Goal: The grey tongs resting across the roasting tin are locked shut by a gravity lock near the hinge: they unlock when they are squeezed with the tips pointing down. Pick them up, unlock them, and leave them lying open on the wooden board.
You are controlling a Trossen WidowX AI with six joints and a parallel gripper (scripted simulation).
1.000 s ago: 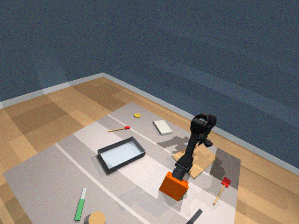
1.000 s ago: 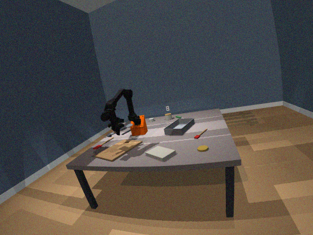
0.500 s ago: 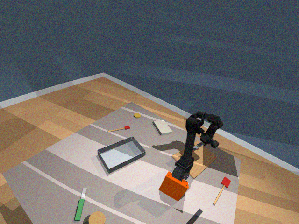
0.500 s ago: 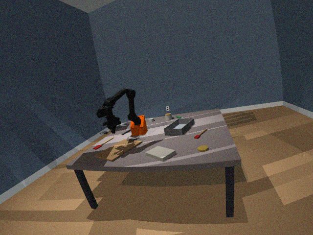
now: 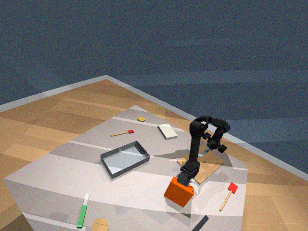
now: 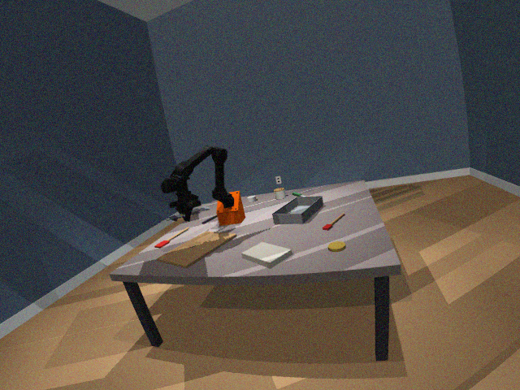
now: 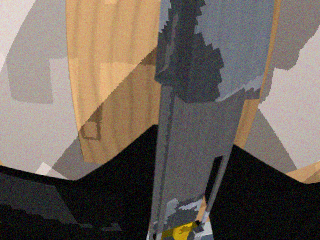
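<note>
Now: the yellow lock piece 1 cm behind my gripper tip, 2 cm to the right of it and 4 cm above it. Round my gripper tip: green-handled tool (52 cm ahead, 74 cm to the left, 15 cm below); wooden board (1 cm ahead, 1 cm to the left, 15 cm below); roasting tin (52 cm ahead, 33 cm to the left, 13 cm below).
</note>
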